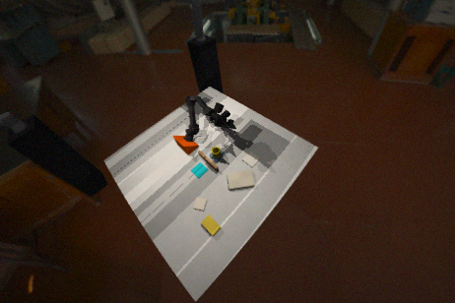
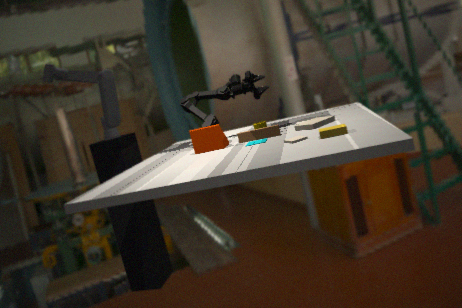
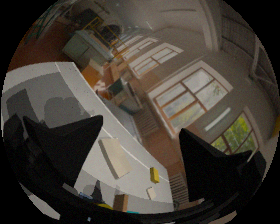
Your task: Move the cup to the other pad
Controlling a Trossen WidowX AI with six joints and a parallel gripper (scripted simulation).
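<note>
My gripper tip is 240 mm above the yellow cup, 130 mm to the left of it and 80 mm past it. The rest, counted from my gripper tip: wooden bar: 260 mm below, 220 mm to the right, 70 mm behind; beige slab: 260 mm below, 210 mm ahead, 160 mm to the right; teal pad: 320 mm to the right, 280 mm below, 80 mm behind.
</note>
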